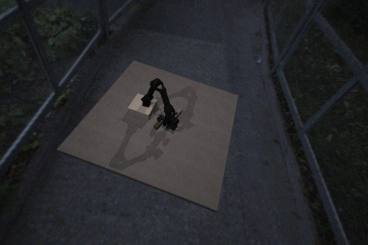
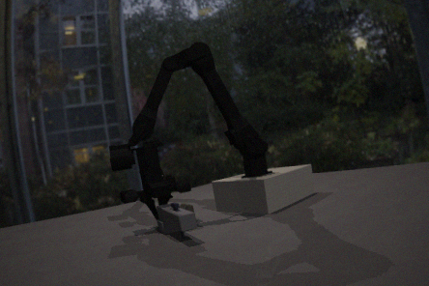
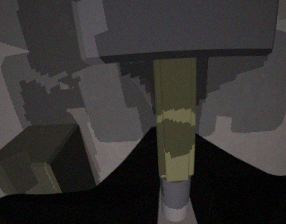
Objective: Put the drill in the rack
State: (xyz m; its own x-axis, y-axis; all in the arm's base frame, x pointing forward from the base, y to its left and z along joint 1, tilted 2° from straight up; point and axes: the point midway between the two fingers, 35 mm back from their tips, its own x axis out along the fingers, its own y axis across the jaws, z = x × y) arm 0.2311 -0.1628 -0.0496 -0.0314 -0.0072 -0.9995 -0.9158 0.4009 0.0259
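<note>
The yellow drill is 1 cm ahead of my gripper tip, 3 cm to the left of it and 4 cm above it. The rest, counted from my gripper tip: olive rack 8 cm behind, 1 cm above; dark key 6 cm ahead, 15 cm to the left, 4 cm above; grey block 5 cm ahead, 12 cm to the left, 3 cm above.
</note>
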